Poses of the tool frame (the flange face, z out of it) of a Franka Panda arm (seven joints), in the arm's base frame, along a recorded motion.
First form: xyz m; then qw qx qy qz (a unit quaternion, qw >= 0).
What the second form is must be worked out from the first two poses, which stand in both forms.
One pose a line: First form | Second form
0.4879, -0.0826, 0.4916, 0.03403, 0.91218, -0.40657, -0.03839 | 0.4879, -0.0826, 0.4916, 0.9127, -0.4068, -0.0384, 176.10
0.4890, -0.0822, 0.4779, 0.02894, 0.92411, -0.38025, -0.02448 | 0.4890, -0.0822, 0.4779, 0.9245, -0.3804, -0.0245, 176.68
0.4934, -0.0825, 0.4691, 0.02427, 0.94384, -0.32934, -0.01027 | 0.4934, -0.0825, 0.4691, 0.9441, -0.3294, -0.0103, 177.22
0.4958, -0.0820, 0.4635, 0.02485, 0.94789, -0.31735, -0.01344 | 0.4958, -0.0820, 0.4635, 0.9482, -0.3174, -0.0134, 177.15
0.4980, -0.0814, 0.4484, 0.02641, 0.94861, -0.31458, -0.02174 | 0.4980, -0.0814, 0.4484, 0.9489, -0.3147, -0.0217, 176.97
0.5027, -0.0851, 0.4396, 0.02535, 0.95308, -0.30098, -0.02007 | 0.5027, -0.0851, 0.4396, 0.9534, -0.3011, -0.0201, 177.09
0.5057, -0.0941, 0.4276, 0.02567, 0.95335, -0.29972, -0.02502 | 0.5057, -0.0941, 0.4276, 0.9537, -0.2998, -0.0250, 177.06
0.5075, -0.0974, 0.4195, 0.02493, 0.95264, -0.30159, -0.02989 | 0.5075, -0.0974, 0.4195, 0.9529, -0.3017, -0.0299, 177.14
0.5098, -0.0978, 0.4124, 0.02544, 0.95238, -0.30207, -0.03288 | 0.5098, -0.0978, 0.4124, 0.9527, -0.3022, -0.0329, 177.08
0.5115, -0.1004, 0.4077, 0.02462, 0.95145, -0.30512, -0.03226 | 0.5115, -0.1004, 0.4077, 0.9517, -0.3052, -0.0323, 177.18
